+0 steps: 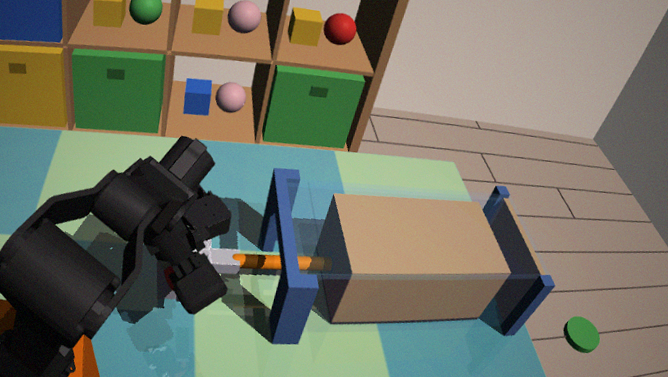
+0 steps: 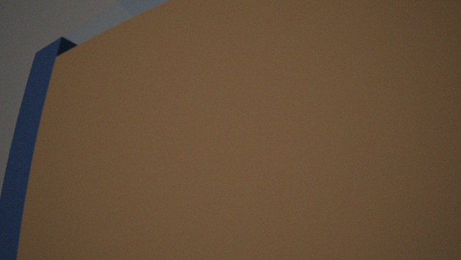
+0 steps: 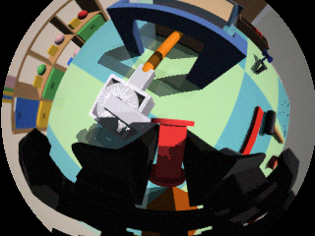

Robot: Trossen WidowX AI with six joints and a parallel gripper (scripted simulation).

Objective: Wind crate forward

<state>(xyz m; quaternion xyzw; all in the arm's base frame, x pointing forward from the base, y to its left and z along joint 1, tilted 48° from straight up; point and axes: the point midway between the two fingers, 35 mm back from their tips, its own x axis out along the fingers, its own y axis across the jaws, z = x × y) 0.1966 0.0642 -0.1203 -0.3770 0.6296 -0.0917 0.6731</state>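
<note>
Right now the crank handle is 3 cm to the left of my gripper tip, 3 cm below it and 1 cm behind it. From my gripper tip the other things lie so: blue frame 15 cm ahead, 8 cm to the left, 3 cm below; red knob 2 cm behind, 1 cm to the right; grey winch 10 cm below, 9 cm to the left, 3 cm behind.
</note>
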